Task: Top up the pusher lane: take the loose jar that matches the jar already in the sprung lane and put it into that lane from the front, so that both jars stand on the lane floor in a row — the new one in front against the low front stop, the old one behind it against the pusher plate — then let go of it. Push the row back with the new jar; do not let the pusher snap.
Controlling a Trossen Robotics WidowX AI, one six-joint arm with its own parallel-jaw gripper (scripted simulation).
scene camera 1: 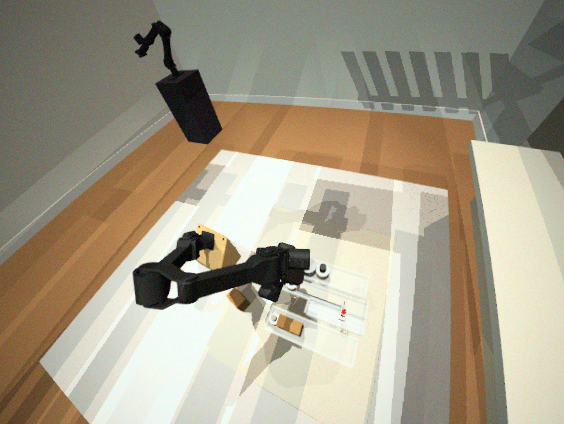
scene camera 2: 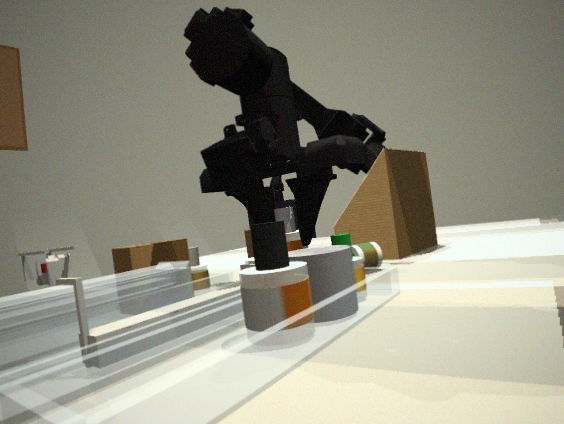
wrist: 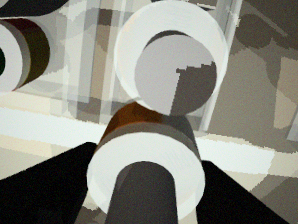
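Observation:
There is a grey cylinder here, and I can see a brown block and a clear sprung lane as well. My own gripper is visible to me too, and the wrist view also shows it.

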